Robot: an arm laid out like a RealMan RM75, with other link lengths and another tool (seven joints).
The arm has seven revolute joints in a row. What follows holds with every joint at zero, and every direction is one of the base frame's. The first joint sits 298.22 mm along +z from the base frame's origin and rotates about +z. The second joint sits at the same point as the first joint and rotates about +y. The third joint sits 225.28 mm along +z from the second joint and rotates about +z. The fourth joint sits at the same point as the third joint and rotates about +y. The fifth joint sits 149.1 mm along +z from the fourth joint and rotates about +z. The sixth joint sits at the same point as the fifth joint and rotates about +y. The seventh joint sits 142.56 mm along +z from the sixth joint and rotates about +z. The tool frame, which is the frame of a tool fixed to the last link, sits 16 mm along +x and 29 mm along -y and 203 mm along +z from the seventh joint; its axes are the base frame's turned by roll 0, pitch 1 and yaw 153.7 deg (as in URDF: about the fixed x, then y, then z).
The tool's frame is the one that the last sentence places.
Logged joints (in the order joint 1, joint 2, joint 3, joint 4, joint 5, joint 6, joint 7), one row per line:
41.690, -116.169, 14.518, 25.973, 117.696, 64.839, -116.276
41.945, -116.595, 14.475, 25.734, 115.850, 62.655, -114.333
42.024, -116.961, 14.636, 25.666, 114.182, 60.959, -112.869
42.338, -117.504, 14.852, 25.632, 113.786, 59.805, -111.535
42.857, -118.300, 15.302, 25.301, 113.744, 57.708, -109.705
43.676, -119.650, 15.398, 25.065, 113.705, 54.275, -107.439
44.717, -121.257, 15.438, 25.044, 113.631, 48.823, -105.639
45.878, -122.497, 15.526, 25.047, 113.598, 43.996, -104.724
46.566, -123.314, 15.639, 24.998, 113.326, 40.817, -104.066
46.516, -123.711, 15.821, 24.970, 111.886, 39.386, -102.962
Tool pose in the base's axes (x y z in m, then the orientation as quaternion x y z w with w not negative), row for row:
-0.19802, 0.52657, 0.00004, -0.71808, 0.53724, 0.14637, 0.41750
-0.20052, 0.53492, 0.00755, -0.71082, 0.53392, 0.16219, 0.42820
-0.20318, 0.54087, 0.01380, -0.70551, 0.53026, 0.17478, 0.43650
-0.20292, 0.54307, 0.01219, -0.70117, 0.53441, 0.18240, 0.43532
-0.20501, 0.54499, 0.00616, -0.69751, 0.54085, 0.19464, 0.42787
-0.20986, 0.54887, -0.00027, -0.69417, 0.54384, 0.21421, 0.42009
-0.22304, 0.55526, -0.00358, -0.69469, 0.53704, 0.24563, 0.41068
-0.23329, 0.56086, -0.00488, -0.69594, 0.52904, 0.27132, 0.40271
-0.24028, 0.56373, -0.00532, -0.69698, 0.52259, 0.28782, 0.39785
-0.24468, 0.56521, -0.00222, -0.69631, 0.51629, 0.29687, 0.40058
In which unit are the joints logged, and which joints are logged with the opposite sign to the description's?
The joints are logged in degrees. Opposite sign: joint 1.
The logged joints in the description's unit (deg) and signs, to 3 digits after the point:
-41.690, -116.169, 14.518, 25.973, 117.696, 64.839, -116.276
-41.945, -116.595, 14.475, 25.734, 115.850, 62.655, -114.333
-42.024, -116.961, 14.636, 25.666, 114.182, 60.959, -112.869
-42.338, -117.504, 14.852, 25.632, 113.786, 59.805, -111.535
-42.857, -118.300, 15.302, 25.301, 113.744, 57.708, -109.705
-43.676, -119.650, 15.398, 25.065, 113.705, 54.275, -107.439
-44.717, -121.257, 15.438, 25.044, 113.631, 48.823, -105.639
-45.878, -122.497, 15.526, 25.047, 113.598, 43.996, -104.724
-46.566, -123.314, 15.639, 24.998, 113.326, 40.817, -104.066
-46.516, -123.711, 15.821, 24.970, 111.886, 39.386, -102.962

